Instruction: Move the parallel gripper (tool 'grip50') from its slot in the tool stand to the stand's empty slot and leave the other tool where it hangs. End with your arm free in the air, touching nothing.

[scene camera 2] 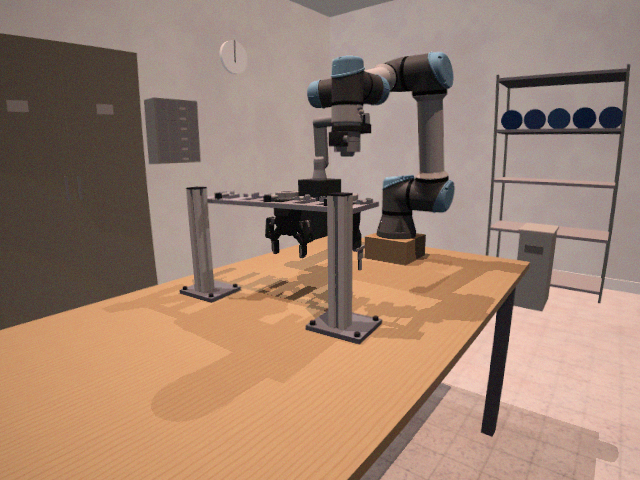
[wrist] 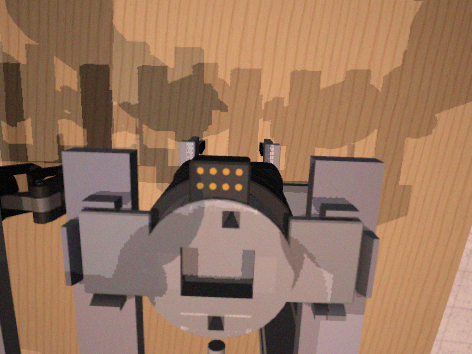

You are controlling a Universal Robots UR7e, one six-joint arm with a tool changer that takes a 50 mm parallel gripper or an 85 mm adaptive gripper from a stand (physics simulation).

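Seen in the pictures: arm's base, origin of its link: (scene camera 2: 396,235).
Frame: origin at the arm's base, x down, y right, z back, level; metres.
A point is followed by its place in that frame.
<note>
The parallel gripper (scene camera 2: 357,232) (wrist: 217,312) hangs in the right-end slot of the tool stand (scene camera 2: 258,203) {x -0.193, y -0.026, z -0.662 m} (wrist: 100,172) {x -0.196, y -0.139, z -0.502 m}, partly hidden by a post in the scene view. Its side plates rest on the slot's two prongs, and its fingers stand apart, empty. The black adaptive gripper (scene camera 2: 289,227) (wrist: 46,200) hangs in the middle slot with its fingers apart. The empty slot (scene camera 2: 235,196) {x -0.189, y 0.197, z -0.588 m} is near the left post in the scene view. My arm's tool changer (scene camera 2: 346,143) {x -0.336, y -0.227, z -0.553 m} carries no tool. It is in the air above the parallel gripper, touching nothing.
The stand's two metal posts (scene camera 2: 200,242) {x -0.077, y 0.153, z -0.740 m} (scene camera 2: 340,263) {x -0.082, y -0.289, z -0.644 m} rise from base plates on the wooden table (scene camera 2: 129,387) {x 0.086, y -0.161, z -1.068 m} (wrist: 325,30) {x 0.086, y -0.265, z -0.361 m}. My arm's base (scene camera 2: 395,248) {x 0.028, y -0.055, z -0.085 m} stands behind them. A dark block with a grey jointed post (scene camera 2: 320,160) shows behind the stand. A shelf rack (scene camera 2: 492,170) stands farther back.
</note>
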